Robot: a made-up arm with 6 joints.
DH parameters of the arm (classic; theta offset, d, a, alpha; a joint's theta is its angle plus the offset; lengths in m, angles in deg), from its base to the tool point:
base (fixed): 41.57 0 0.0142 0
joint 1: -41.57 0.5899 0.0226 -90
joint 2: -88.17 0 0.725 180
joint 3: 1.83 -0.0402 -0.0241 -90
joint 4: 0 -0.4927 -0.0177 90
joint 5: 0 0.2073 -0.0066 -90
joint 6: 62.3 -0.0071 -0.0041 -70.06
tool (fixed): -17.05 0.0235 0 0
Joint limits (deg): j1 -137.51..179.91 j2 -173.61..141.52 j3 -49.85..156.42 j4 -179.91..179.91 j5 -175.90..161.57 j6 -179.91..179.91
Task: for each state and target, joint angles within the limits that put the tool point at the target. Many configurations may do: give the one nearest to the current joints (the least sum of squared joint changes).
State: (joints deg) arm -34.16 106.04 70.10 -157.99 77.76 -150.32
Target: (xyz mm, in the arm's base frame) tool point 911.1 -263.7 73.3
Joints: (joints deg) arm -30.46 92.52 36.41 -148.52 77.34 -151.00
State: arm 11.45 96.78 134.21 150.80 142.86 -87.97
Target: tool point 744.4 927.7 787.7
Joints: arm 41.36 94.43 120.83 157.14 142.88 -86.67
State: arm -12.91 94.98 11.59 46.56 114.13 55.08
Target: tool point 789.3 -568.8 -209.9
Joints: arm -31.76 118.07 46.56 58.82 112.65 53.94
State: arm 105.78 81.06 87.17 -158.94 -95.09 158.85
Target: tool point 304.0 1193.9 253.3
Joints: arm 64.47 95.48 79.24 -153.25 -94.78 159.09
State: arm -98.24 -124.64 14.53 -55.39 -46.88 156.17
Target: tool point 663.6 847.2 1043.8
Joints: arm -131.13 -88.60 66.34 -60.78 -49.25 158.73
